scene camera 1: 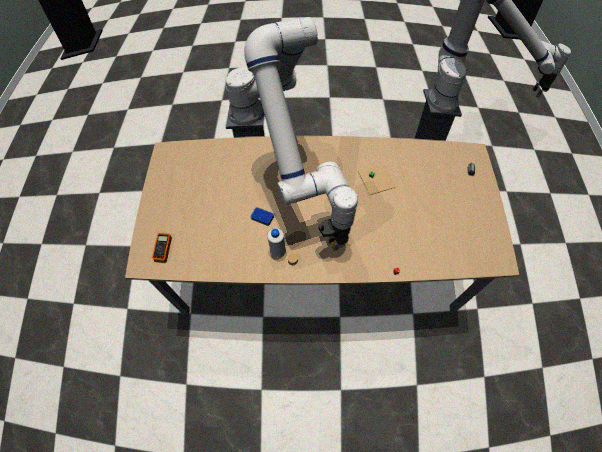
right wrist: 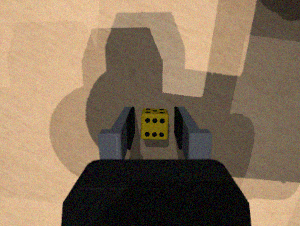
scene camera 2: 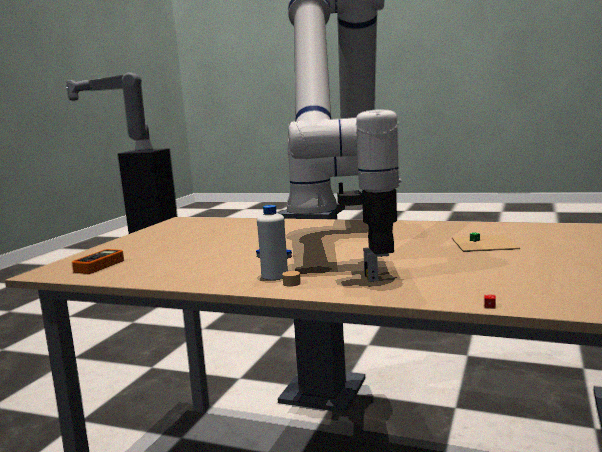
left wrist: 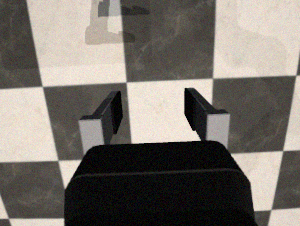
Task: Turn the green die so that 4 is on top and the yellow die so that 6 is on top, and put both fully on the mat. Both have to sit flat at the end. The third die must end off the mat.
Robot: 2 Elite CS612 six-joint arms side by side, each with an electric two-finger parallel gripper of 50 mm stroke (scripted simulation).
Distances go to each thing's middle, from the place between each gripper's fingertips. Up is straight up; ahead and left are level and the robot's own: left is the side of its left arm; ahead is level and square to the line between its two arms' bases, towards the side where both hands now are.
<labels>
I see the multimeter (scene camera 2: 108, 257) 75 cm to the right of my right hand (scene camera 2: 371, 278) and 7 cm behind it.
</labels>
